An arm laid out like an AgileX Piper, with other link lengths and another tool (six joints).
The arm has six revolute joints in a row. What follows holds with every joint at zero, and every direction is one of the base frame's. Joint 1 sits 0.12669 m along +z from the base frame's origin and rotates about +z. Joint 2 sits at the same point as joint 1 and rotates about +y. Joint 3 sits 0.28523 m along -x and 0.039 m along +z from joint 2 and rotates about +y. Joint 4 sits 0.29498 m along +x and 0.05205 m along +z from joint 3 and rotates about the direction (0.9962, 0, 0.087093). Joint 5 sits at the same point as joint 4 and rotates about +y. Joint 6 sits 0.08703 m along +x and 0.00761 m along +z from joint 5 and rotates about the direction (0.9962, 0, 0.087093). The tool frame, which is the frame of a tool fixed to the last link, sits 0.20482 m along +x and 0.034 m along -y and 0.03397 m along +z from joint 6; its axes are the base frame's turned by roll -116.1, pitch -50.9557 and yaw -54.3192 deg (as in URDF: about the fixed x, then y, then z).
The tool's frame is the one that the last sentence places.
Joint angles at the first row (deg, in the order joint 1, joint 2, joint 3, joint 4, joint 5, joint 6):
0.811, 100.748, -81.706, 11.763, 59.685, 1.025
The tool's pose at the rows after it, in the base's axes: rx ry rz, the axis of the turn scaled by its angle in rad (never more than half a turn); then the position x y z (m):
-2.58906 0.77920 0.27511 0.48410 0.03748 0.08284
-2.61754 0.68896 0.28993 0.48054 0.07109 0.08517
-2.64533 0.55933 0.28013 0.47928 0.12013 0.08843
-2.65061 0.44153 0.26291 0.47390 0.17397 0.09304
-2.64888 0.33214 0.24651 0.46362 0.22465 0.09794
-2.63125 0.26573 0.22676 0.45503 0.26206 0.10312
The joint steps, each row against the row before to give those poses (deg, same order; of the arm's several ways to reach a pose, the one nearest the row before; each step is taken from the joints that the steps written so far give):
1.405, -1.195, -0.001, 0.479, 0.001, 0.001
3.954, -0.273, 0.000, 0.068, -0.001, -0.001
5.734, -0.001, 0.001, 0.181, -1.766, 0.127
6.201, 0.001, 0.000, 0.301, -2.439, 1.276
5.923, 0.000, 0.000, 0.068, -2.433, 1.409
4.276, -0.001, 0.002, 0.155, -2.410, 1.625

